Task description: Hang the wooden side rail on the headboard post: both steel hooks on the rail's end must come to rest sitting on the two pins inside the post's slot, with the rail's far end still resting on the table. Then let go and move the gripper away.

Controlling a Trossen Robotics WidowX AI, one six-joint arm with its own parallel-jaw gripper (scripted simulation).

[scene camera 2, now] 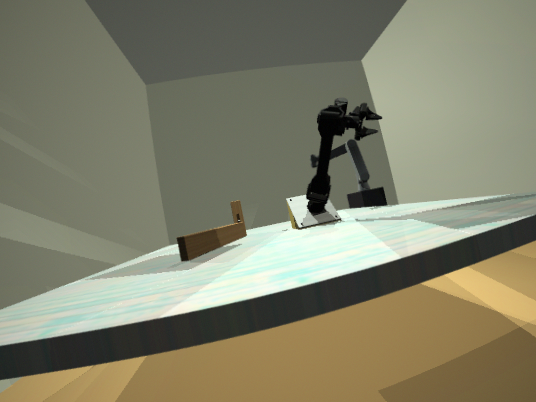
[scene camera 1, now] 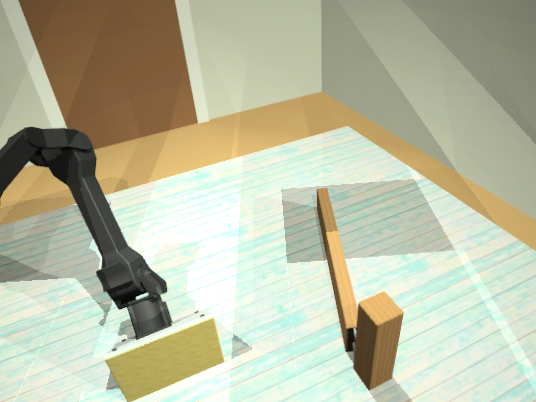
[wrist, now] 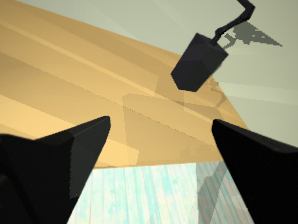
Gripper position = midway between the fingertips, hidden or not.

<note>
My gripper (wrist: 160,122) is open and holds nothing. I also see a wooden side rail (scene camera 1: 346,304) and a headboard post (scene camera 1: 379,321).
The wooden side rail also shows in scene camera 2 (scene camera 2: 190,246). The wrist view misses the wooden side rail: it is out of frame.
</note>
